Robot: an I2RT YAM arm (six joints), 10 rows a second.
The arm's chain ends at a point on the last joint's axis. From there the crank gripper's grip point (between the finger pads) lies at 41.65 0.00 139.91 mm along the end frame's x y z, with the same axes.
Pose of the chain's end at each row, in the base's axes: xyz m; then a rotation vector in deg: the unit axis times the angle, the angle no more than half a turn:
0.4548 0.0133 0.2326 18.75 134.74 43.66
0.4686 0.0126 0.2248 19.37 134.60 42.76
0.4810 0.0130 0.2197 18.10 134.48 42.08
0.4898 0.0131 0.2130 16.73 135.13 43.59
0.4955 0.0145 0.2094 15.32 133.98 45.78
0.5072 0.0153 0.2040 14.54 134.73 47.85
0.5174 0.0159 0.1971 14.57 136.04 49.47
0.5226 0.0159 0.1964 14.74 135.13 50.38
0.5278 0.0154 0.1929 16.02 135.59 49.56
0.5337 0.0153 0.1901 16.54 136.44 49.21
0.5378 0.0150 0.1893 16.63 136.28 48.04
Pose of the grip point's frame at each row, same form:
0.5126 0.0916 0.1238 18.75 134.74 43.66
0.5275 0.0893 0.1154 19.37 134.60 42.76
0.5402 0.0888 0.1099 18.10 134.48 42.08
0.5462 0.0917 0.1037 16.73 135.13 43.59
0.5523 0.0969 0.1031 15.32 133.98 45.78
0.5605 0.1011 0.0987 14.54 134.73 47.85
0.5667 0.1042 0.0918 14.57 136.04 49.47
0.5731 0.1057 0.0930 14.74 135.13 50.38
0.5785 0.1037 0.0883 16.02 135.59 49.56
0.5831 0.1030 0.0843 16.54 136.44 49.21
0.5885 0.1008 0.0826 16.63 136.28 48.04

